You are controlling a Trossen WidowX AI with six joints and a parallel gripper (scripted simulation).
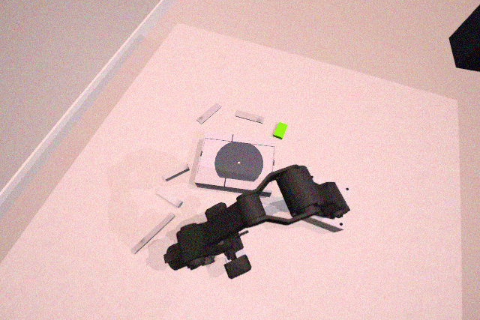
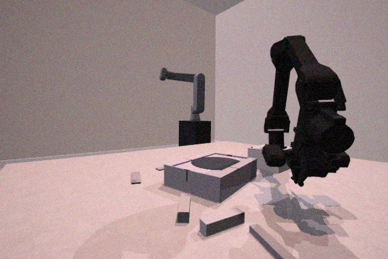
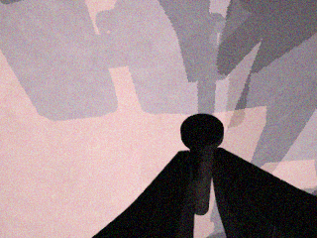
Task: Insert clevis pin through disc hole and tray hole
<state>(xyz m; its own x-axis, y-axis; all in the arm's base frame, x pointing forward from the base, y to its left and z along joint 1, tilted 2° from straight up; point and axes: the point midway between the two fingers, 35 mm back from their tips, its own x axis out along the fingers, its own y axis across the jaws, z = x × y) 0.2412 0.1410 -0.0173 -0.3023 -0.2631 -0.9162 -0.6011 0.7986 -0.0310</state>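
The dark disc lies 220 mm to the right of my gripper tip, 50 mm ahead of it and 20 mm above it. The rest, counted from my gripper tip: steel pin 10 mm behind; rimmed tray 230 mm to the right, 60 mm ahead, 10 mm above; bar 260 mm ahead, 50 mm to the left, 30 mm below.
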